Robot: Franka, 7 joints.
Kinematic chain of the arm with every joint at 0, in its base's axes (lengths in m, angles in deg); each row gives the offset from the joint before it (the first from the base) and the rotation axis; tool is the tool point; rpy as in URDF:
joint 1: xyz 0 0 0.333 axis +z
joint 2: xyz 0 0 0 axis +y
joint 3: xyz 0 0 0.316 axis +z
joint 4: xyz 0.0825 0 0 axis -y
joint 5: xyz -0.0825 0 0.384 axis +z
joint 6: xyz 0 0 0 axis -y
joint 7: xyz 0.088 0 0 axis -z
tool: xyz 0 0 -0.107 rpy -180 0 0
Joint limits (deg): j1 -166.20..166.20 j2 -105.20..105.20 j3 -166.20..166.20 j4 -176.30..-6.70 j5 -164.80..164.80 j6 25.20..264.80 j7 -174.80..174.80
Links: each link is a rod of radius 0.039 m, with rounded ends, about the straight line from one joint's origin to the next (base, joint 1, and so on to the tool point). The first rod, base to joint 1, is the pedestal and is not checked.
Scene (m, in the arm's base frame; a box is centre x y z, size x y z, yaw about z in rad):
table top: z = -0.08
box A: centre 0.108 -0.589 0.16 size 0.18 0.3 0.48 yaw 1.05
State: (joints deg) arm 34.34 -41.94 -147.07 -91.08 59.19 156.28 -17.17
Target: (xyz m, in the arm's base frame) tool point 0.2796 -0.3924 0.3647
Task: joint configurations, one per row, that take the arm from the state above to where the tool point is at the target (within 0.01 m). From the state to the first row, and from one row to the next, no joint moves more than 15 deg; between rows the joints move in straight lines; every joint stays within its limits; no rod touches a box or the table.
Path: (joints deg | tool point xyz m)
1: 39.12 -39.03 -151.85 -102.76 56.05 149.39 -19.21 | -0.3009 -0.5964 0.2159
2: 43.90 -36.11 -156.64 -114.45 52.90 142.50 -21.25 | -0.2326 -0.5456 0.1544
3: 48.69 -33.20 -161.42 -126.13 49.76 135.61 -23.29 | -0.1725 -0.4740 0.1075
4: 53.47 -30.29 -166.20 -137.81 46.62 128.72 -25.33 | -0.1203 -0.3878 0.0783
5: 49.52 -31.76 -153.69 -143.59 48.00 132.01 -21.86 | -0.0349 -0.3673 0.0725
6: 45.56 -33.24 -141.19 -149.36 49.38 135.30 -18.39 | 0.0418 -0.3372 0.0805
7: 41.61 -34.71 -128.68 -155.14 50.76 138.58 -14.92 | 0.1066 -0.2991 0.0990
8: 37.66 -36.19 -116.18 -160.91 52.14 141.87 -11.45 | 0.1569 -0.2552 0.1237
9: 33.57 -43.49 -101.64 -148.88 54.77 133.24 -14.31 | 0.2372 -0.3326 0.2178
10: 29.48 -50.80 -87.11 -136.85 57.40 124.60 -17.17 | 0.2796 -0.3924 0.3647

